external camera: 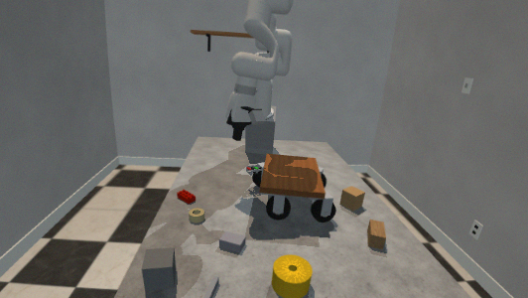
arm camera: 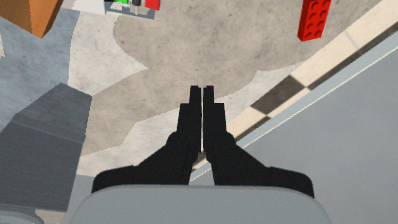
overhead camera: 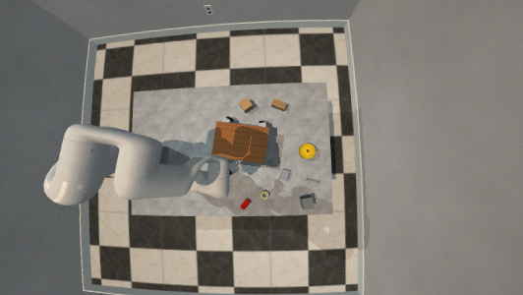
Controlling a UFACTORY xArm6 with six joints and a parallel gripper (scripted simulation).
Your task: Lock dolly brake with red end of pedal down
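My gripper is now 140 mm above the brake pedal and 60 mm to the right of it. Also, from my hand: beige ring 210 mm below, 210 mm ahead, 130 mm to the right; tall grey block 460 mm ahead, 200 mm to the right, 190 mm below; red brick 210 mm below, 180 mm to the right, 90 mm ahead.
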